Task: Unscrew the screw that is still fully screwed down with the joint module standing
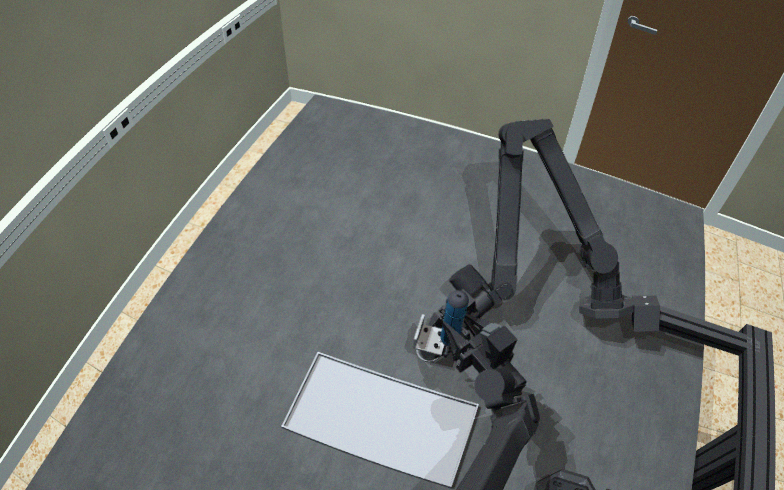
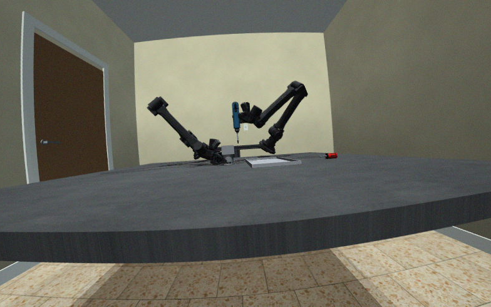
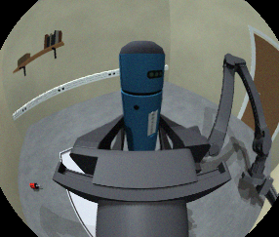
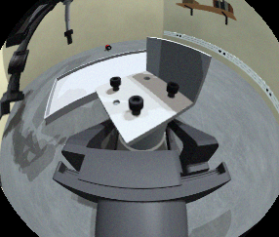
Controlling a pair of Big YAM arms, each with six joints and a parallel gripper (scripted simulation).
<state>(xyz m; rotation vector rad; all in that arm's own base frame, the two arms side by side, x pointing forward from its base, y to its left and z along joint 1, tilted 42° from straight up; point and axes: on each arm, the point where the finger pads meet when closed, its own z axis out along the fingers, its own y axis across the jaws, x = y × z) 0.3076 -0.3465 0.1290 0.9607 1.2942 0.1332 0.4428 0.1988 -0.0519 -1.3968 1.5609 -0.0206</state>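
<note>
My right gripper is now 50 mm below the grey bracket. Also, from my right hand: flat white tray (40 mm ahead, 220 mm to the left, 20 mm below); then red-handled screwdriver (100 mm ahead, 550 mm to the left, 10 mm below).
</note>
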